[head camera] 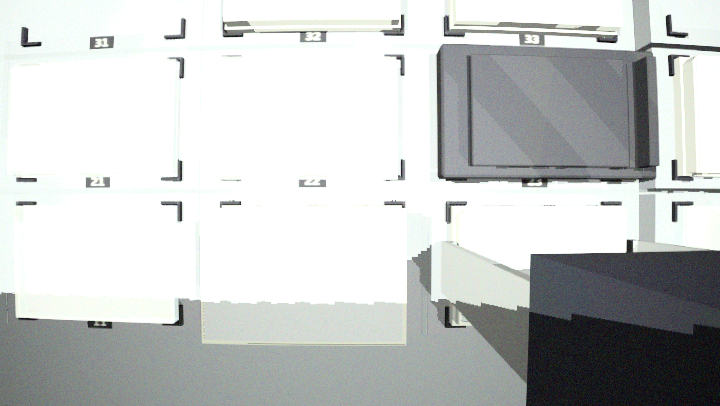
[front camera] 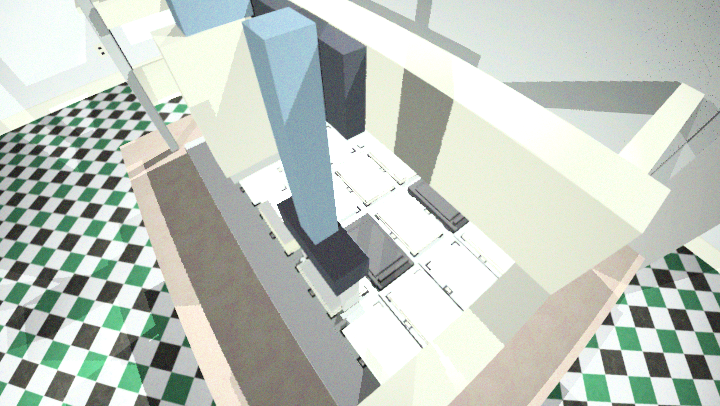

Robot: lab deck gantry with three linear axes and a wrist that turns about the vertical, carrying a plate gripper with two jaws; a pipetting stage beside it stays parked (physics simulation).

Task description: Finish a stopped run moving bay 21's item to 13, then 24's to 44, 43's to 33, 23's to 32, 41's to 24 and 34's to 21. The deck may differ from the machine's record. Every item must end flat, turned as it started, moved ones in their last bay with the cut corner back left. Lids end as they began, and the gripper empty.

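Where they show: robot's base, origin of the base link: (head camera: 25,314).
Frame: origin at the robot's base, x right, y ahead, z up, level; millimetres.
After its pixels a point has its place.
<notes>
My gripper (front camera: 328,297) (head camera: 542,274) {z 7, x -43, y 392 mm} is lowered at bay 13, its jaws at the two short ends of a white plate (head camera: 569,232) {z 14, x -67, y 410 mm} there; whether they press on it does not show. Its dark body hides much of the plate. A white item (head camera: 95,118) {z 14, x -148, y 73 mm} lies in bay 21. A dark grey lidded item (front camera: 383,252) {z 24, x -159, y 418 mm} (head camera: 549,110) {z 24, x -150, y 390 mm} lies in bay 23. A pale item (head camera: 705,116) {z 29, x -148, y 502 mm}, cut off by the view's right edge, lies in bay 24. Pale items lie in bay 32 (head camera: 312,10) {z 14, x -222, y 229 mm} and bay 33 (head camera: 534,11) {z 14, x -224, y 387 mm}. A dark item (front camera: 437,205) {z 24, x -334, y 403 mm} shows in bay 43 in the front view.
A pale item (head camera: 98,262) {z 8, x -44, y 71 mm} lies in bay 11, a larger pale item (head camera: 302,252) {z 42, x -58, y 228 mm} in bay 12 and a white one (head camera: 312,116) {z 17, x -146, y 231 mm} in bay 22. The blue column (front camera: 302,136) {z 401, x -37, y 412 mm} and the long cream beam (front camera: 534,196) hide parts of the deck in the front view.
</notes>
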